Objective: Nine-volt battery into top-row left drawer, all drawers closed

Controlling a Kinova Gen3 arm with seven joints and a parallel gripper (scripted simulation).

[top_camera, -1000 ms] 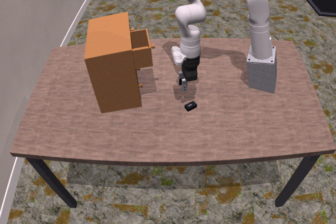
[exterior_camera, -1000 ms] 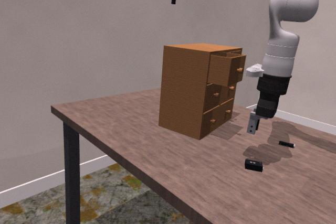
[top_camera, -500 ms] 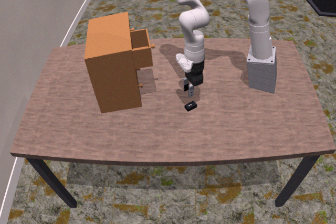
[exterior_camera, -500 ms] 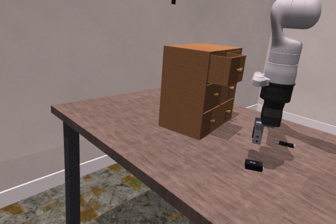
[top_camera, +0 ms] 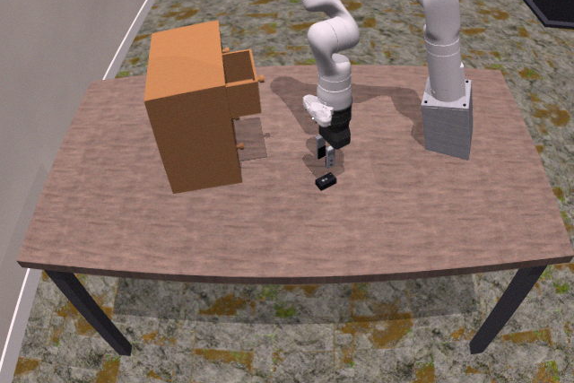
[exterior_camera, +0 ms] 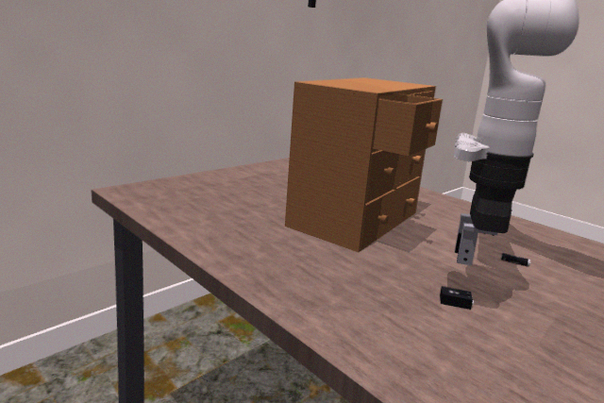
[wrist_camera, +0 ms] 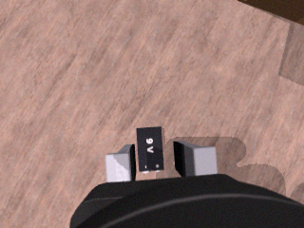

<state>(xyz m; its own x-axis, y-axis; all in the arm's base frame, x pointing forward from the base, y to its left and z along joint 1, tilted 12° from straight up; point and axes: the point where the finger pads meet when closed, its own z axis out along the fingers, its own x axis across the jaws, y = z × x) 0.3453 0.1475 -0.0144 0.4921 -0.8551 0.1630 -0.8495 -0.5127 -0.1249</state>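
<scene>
My gripper is now 10 mm past the black nine-volt battery and 90 mm above it. From my hand the other things lie so: black cylindrical cell: 10 mm behind, 230 mm to the right, 90 mm below.
</scene>
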